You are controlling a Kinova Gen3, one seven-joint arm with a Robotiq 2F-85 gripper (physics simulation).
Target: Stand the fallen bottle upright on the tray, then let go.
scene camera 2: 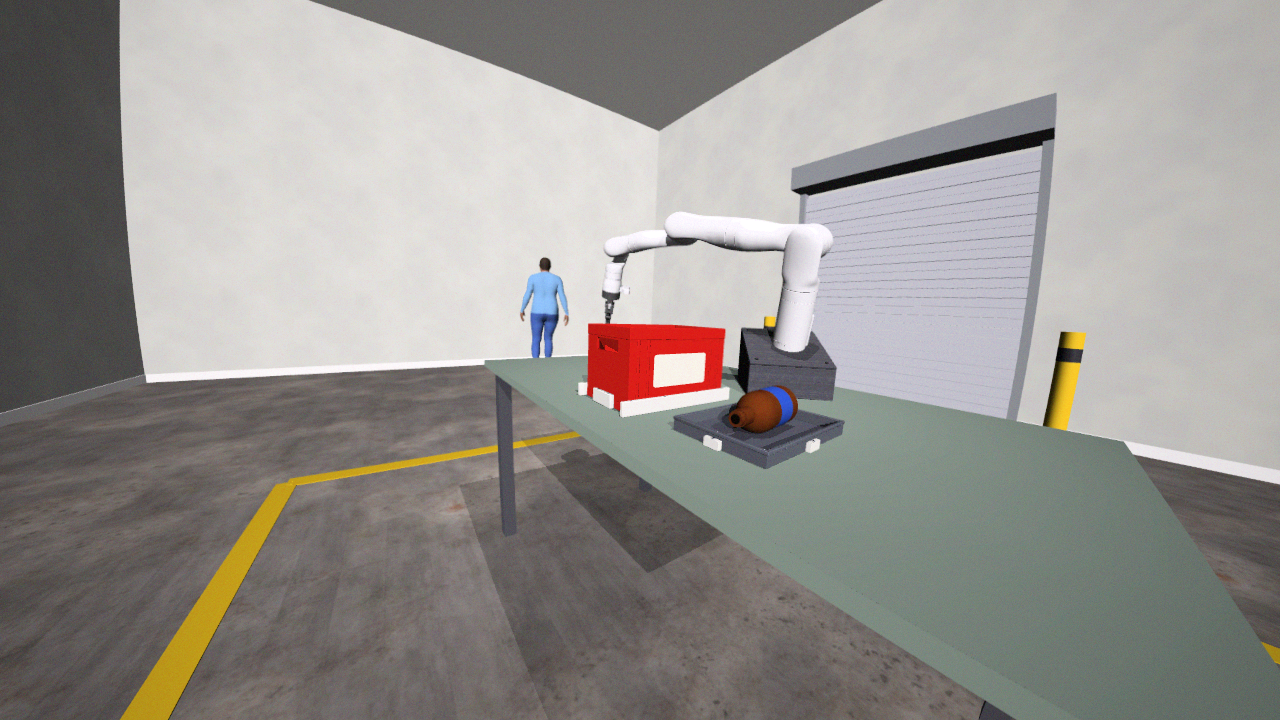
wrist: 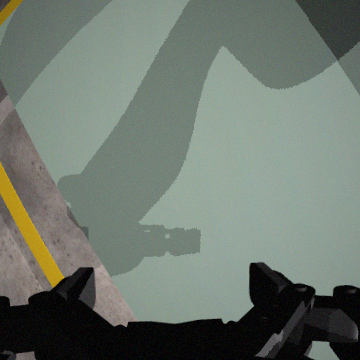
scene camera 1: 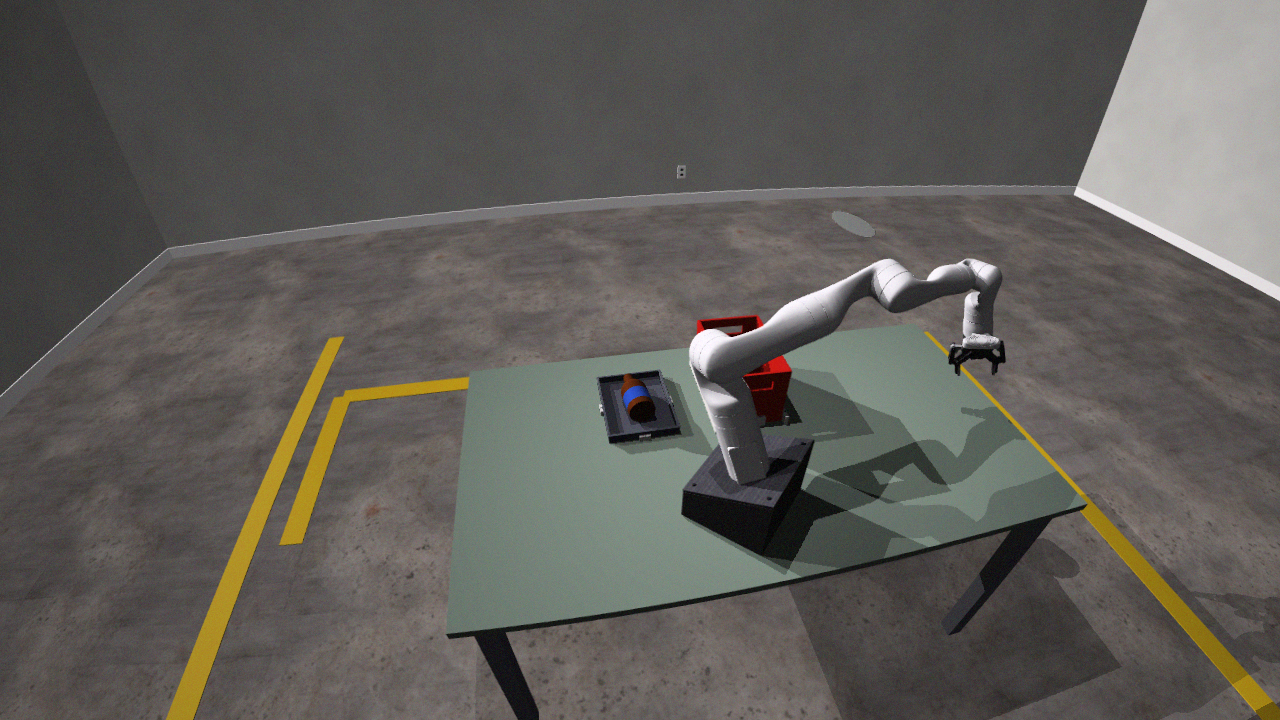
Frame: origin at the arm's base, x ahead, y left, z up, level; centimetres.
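Seen in the pictures: gripper, fingertip midpoint: (scene camera 2: 607, 323) (wrist: 172, 282) (scene camera 1: 975, 373); arm's base, origin of the base link: (scene camera 2: 788, 344) (scene camera 1: 749, 468).
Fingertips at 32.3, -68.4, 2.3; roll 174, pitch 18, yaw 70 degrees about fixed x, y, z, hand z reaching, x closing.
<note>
Offsets run from my fingertips to a thing's top centre, as dx, dy, dz. Level surfaces: height alone.
A brown bottle @[+3.1, +95.1, -7.8] (scene camera 1: 637, 398) (scene camera 2: 766, 410) with a blue band lies on its side on the dark tray @[+2.0, +94.6, -13.1] (scene camera 1: 643, 437) (scene camera 2: 766, 457). In scene camera 2 its neck points toward the camera and to the left. My gripper (scene camera 1: 976, 369) (wrist: 172, 282) is open and empty. It points down, high above the table's right end in scene camera 1, far from the bottle and the tray. In scene camera 2 the gripper (scene camera 2: 608, 320) shows behind the red crate, its fingertips small there. The bottle and tray do not show in the wrist view.
A red crate @[+9.2, +65.7, +1.9] (scene camera 1: 775, 385) (scene camera 2: 612, 371) stands on the table @[dz -15.7] (scene camera 1: 554, 537) (scene camera 2: 984, 528) between the tray and the gripper's side. The dark arm base (scene camera 1: 733, 510) (scene camera 2: 787, 376) stands near both. A person (scene camera 2: 544, 295) stands beyond the table. The table edge shows at left in the wrist view.
</note>
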